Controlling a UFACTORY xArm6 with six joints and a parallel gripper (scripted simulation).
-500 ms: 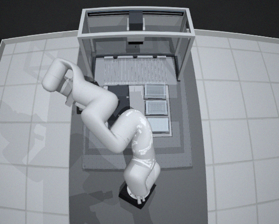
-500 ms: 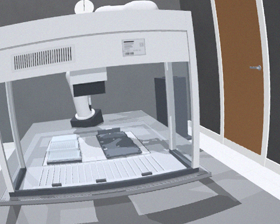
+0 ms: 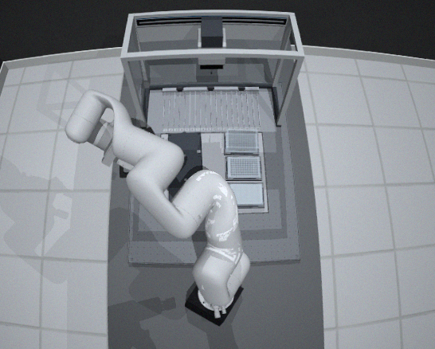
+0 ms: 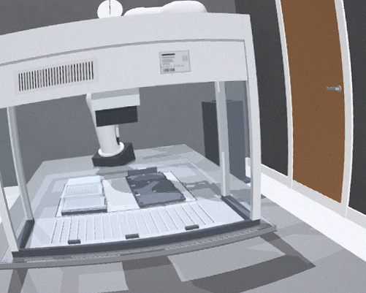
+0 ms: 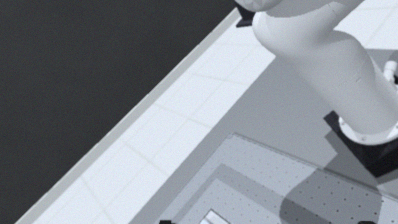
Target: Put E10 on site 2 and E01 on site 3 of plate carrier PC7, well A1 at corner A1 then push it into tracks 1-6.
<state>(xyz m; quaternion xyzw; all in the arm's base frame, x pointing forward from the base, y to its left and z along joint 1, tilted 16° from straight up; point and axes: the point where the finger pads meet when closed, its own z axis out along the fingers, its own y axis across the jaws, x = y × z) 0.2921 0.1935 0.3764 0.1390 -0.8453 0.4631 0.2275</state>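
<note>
Right now my hand is 380 mm above the dark nest S2, 310 mm to the left of it and 100 mm short of it. From my hand the other things lie so: dark plate carrier PC7 (370 mm below, 130 mm ahead, 80 mm to the right); then deep-well block E07 (350 mm below, 320 mm to the right, 210 mm ahead); then nest S1 (380 mm below, 300 mm to the right, 10 mm behind).
</note>
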